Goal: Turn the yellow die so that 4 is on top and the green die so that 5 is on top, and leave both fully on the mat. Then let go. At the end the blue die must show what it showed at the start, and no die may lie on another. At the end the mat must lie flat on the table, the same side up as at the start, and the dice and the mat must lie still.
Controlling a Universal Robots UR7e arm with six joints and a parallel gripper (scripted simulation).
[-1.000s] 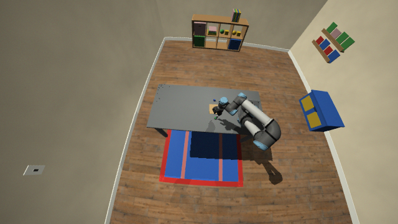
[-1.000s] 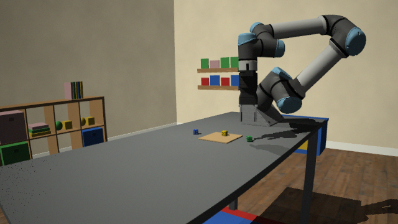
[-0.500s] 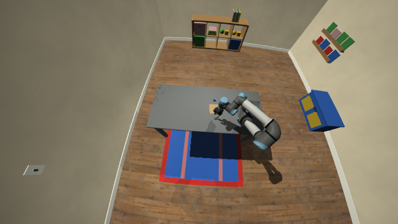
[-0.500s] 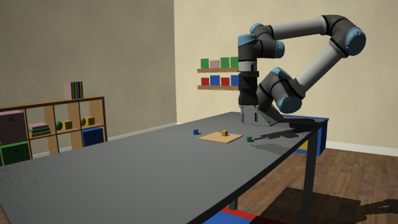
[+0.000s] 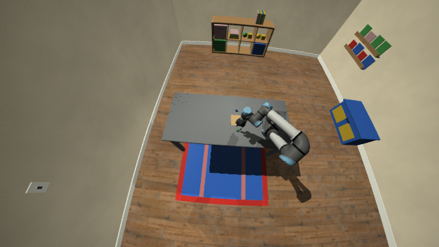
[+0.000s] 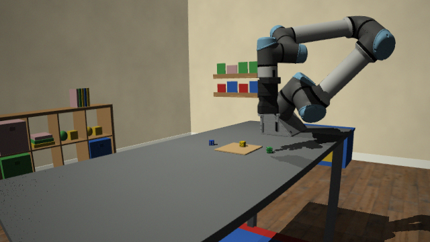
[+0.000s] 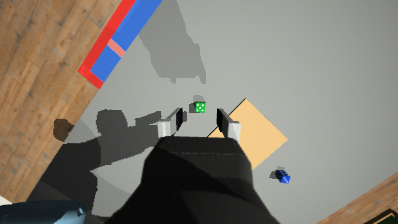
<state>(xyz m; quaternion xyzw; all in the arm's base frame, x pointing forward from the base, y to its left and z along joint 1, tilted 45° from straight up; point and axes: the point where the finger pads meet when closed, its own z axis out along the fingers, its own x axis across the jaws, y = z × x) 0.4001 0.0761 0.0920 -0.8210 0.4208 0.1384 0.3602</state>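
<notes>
Now: the green die 9 cm below my hand. From my hand the other things lie so: yellow die (13 cm to the right, 8 cm below, 3 cm behind); then tan mat (13 cm to the right, 10 cm below); then blue die (27 cm to the right, 9 cm below, 1 cm behind).
</notes>
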